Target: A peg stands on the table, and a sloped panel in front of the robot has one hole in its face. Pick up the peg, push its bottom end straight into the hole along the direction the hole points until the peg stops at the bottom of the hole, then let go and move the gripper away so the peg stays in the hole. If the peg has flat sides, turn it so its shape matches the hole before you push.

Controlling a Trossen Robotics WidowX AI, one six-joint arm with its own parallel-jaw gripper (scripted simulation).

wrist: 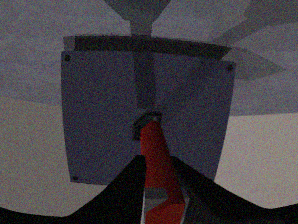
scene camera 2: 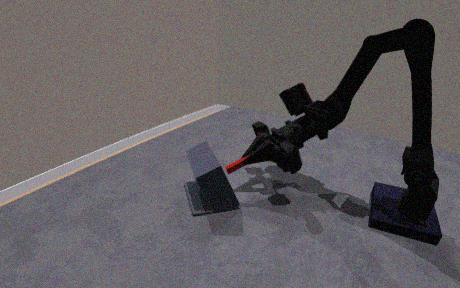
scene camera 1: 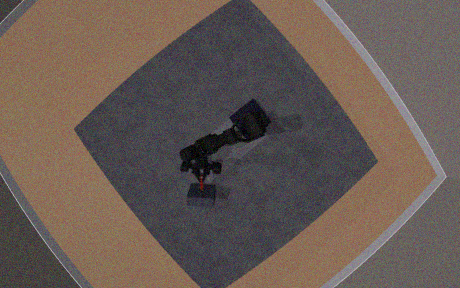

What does the gripper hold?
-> A red peg.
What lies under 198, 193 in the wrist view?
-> The gripper.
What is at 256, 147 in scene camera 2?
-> The gripper.
